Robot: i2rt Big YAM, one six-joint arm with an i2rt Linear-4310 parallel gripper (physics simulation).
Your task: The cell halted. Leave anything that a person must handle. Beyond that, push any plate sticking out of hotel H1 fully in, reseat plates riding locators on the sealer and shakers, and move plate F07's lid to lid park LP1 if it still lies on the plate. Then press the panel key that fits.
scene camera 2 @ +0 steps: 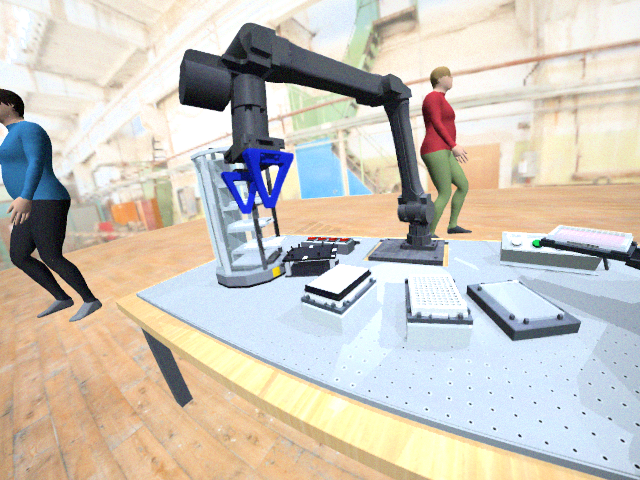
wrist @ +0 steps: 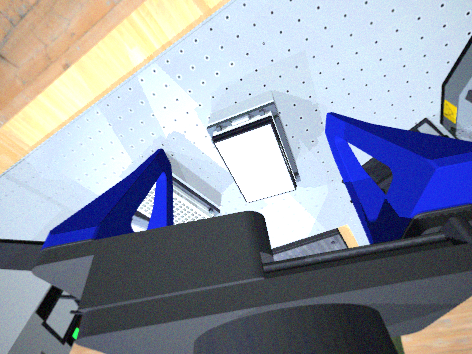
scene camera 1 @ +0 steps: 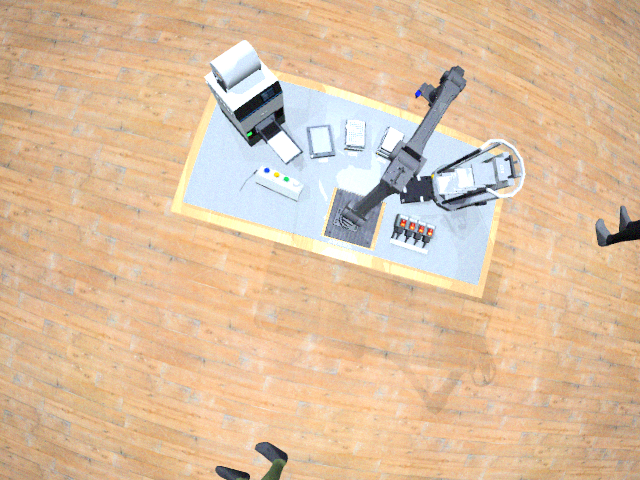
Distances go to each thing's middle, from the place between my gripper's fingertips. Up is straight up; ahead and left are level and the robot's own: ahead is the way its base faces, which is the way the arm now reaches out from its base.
Labels:
The plate hotel (scene camera 2: 241, 261) lies 340 mm to the right of my hand, 220 mm behind it and 40 mm below it. Round my hand: white device (scene camera 1: 261, 119): 670 mm to the left, 260 mm behind, 110 mm below; plate lid (scene camera 2: 511, 296): 380 mm to the left, 250 mm behind, 220 mm below; pink-topped plate (scene camera 2: 605, 240): 530 mm to the left, 370 mm behind, 120 mm below.

